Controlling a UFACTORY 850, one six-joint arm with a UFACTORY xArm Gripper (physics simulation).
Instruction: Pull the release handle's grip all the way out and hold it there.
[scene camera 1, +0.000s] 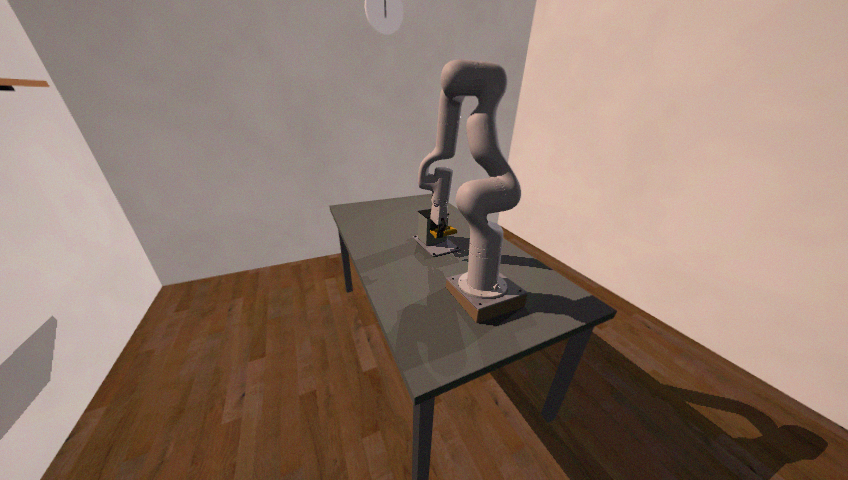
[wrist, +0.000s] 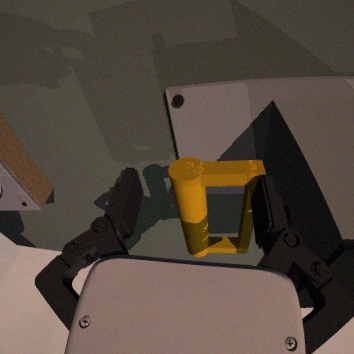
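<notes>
The yellow release handle (scene camera 1: 452, 230) (wrist: 192, 200) is a frame with a thick round grip bar, two side arms and a thinner bar at the rear. It stands out from the grey-green housing (scene camera 1: 423, 227) above a pale base plate (scene camera 1: 443, 251) (wrist: 210, 112). My gripper (scene camera 1: 440, 228) (wrist: 196, 182) is open around the grip bar. In the wrist view, the left finger stands well apart from the grip bar, and the right finger is beside the rear bar, partly covering it. Whether the right finger touches the rear bar cannot be told.
The table (scene camera 1: 389, 291) (wrist: 120, 125) carries the housing and the arm's square wooden-sided base (scene camera 1: 499, 308) (wrist: 25, 162). The base stands nearer scene camera 1 and shows at the left edge of the wrist view. Dark shadows lie across the table and base plate.
</notes>
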